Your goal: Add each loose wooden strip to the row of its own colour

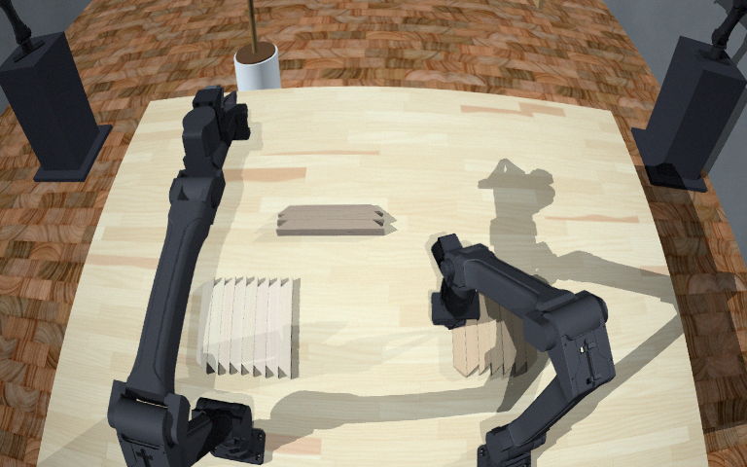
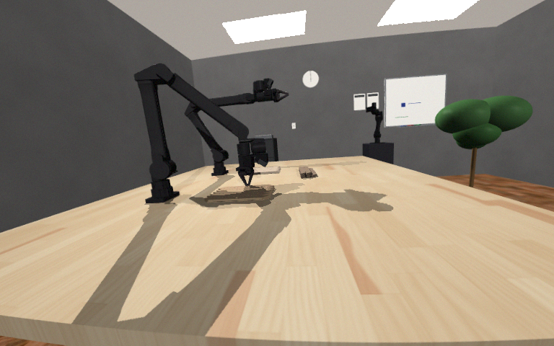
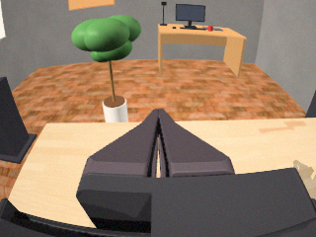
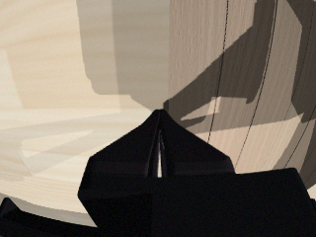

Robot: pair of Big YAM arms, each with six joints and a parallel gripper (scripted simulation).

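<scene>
Now: the tan strip 2 cm to the right of my right hand and 1 cm below it.
</scene>
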